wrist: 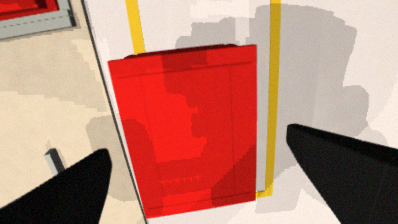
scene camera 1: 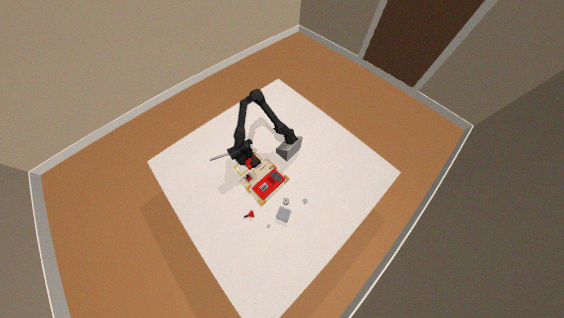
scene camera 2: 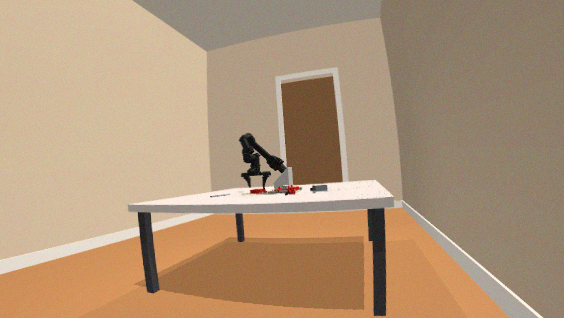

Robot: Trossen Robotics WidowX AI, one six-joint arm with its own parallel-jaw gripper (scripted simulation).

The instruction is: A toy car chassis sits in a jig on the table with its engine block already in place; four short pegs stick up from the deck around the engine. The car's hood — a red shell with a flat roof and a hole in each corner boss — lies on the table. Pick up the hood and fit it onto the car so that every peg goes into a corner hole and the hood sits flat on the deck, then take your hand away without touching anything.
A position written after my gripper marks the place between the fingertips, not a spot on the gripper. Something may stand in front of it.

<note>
My gripper point(wrist: 201, 144) is open, holding nothing. I also see a red hood point(wrist: 189, 115).
</note>
